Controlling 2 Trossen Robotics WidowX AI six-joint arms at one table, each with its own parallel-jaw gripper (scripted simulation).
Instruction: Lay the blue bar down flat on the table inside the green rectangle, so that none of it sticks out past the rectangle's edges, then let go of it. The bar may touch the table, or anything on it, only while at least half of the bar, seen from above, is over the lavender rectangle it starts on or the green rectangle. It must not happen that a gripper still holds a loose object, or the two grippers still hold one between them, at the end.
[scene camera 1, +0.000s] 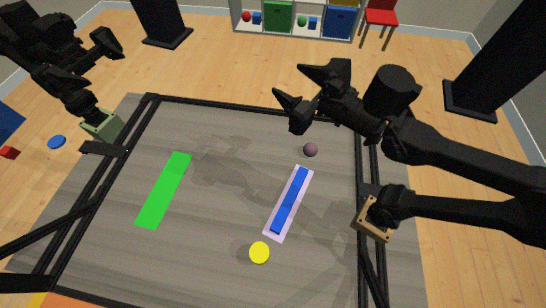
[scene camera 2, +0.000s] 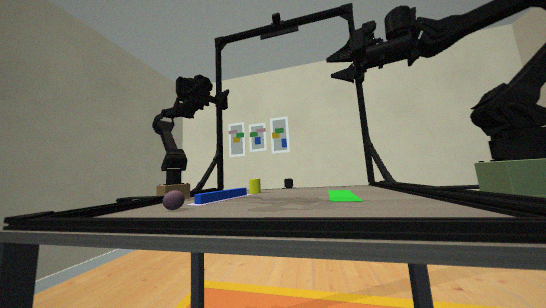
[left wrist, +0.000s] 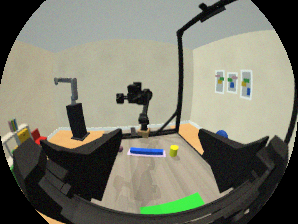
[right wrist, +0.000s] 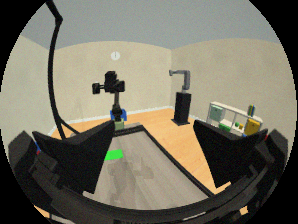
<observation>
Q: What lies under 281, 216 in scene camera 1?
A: A blue bar.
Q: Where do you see my right gripper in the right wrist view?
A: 155, 124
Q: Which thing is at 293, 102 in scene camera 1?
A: My right gripper.
</observation>
